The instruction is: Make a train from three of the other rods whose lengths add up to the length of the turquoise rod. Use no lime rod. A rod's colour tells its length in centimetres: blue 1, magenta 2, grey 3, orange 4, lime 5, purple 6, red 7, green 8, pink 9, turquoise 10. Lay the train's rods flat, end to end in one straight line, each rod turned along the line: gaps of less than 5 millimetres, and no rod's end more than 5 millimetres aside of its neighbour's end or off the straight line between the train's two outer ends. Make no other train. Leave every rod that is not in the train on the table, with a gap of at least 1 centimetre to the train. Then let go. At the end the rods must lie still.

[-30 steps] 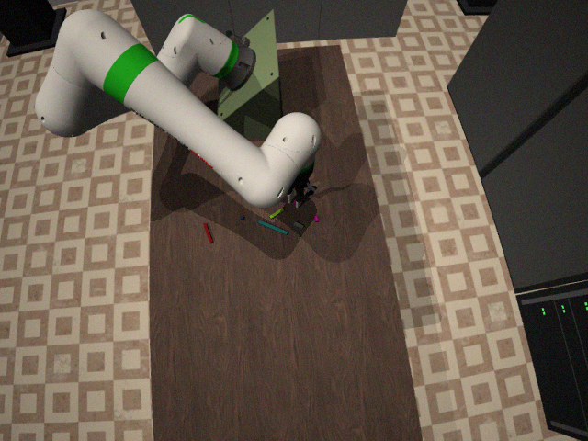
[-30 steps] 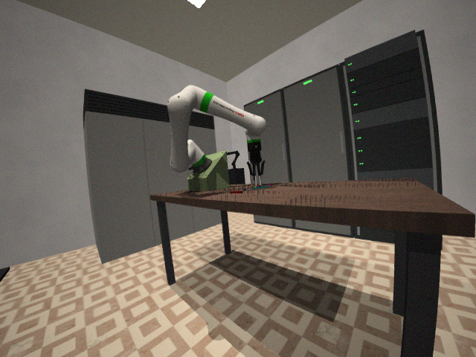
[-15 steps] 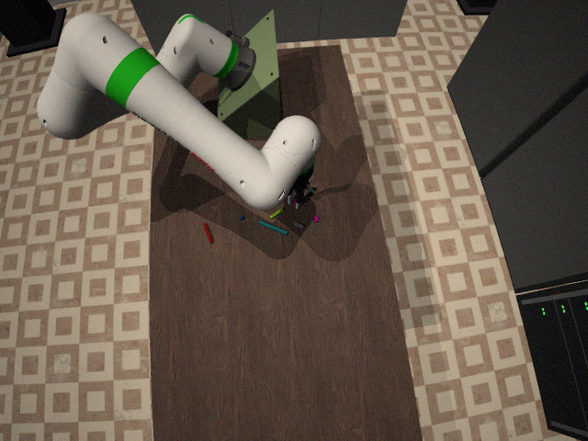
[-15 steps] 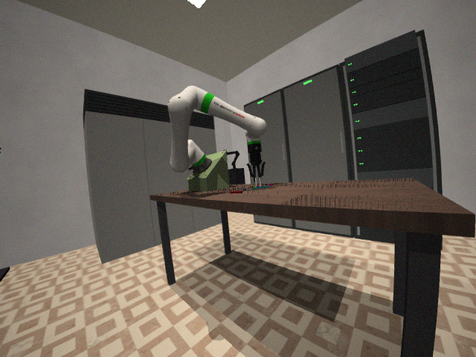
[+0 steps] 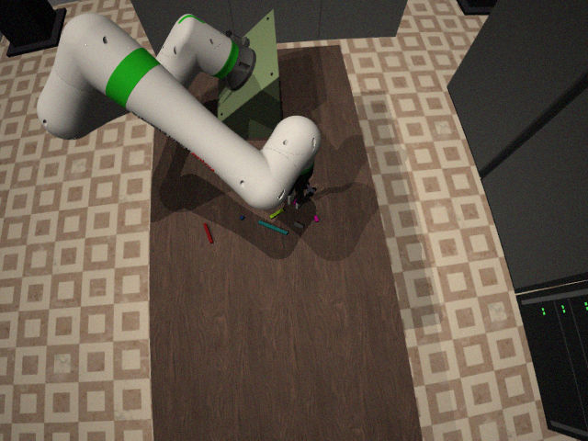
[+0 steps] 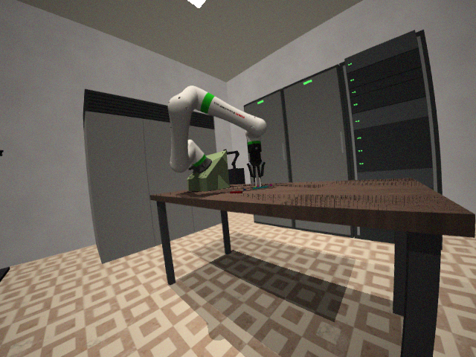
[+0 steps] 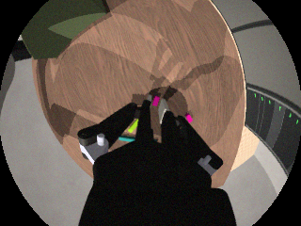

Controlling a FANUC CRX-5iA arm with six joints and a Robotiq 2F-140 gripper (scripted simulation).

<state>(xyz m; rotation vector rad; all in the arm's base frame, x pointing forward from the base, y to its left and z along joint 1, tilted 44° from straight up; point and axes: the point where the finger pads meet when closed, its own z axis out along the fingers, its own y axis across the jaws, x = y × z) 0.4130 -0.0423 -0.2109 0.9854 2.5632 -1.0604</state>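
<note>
The small blue rod is 18 cm to the right of my hand, 3 cm below it and 3 cm ahead of it. Round my hand: grey rod 8 cm ahead, 3 cm below; then lime rod 6 cm to the right, 3 cm below, 3 cm ahead; then turquoise rod 8 cm to the right, 7 cm ahead, 3 cm below.
</note>
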